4 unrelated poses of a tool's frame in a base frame.
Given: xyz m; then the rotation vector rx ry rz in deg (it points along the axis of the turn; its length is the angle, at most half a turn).
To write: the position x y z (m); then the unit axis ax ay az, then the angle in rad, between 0 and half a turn. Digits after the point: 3 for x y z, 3 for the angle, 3 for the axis.
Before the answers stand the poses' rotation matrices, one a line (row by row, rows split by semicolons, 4 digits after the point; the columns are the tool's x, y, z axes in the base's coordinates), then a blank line. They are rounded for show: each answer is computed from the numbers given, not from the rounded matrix.
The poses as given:
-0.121, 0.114, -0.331, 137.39, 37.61, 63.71
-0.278, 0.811, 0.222, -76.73, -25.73, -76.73
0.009, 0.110, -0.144, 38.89, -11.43, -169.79
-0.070, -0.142, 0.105, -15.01, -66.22, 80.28
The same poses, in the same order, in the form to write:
0.5698 0.2404 0.7859; 0.5719 -0.8027 -0.1692; 0.5901 0.5458 -0.5948
0.2802 0.8570 0.4324; -0.4231 -0.2941 0.8570; 0.8617 -0.4231 0.2802
-0.8965 0.0631 -0.4386; -0.1213 -0.9869 0.1060; -0.4262 0.1482 0.8924
-0.2355 -0.6236 -0.7454; 0.8504 0.2390 -0.4687; 0.4705 -0.7443 0.4740

-0.121, 0.114, -0.331, 0.880, 0.241, 0.408, 2.723
-0.278, 0.811, 0.222, -0.688, -0.231, -0.688, 1.946
0.009, 0.110, -0.144, 0.223, -0.065, -0.973, 3.047
-0.070, -0.142, 0.105, -0.143, -0.630, 0.764, 1.835

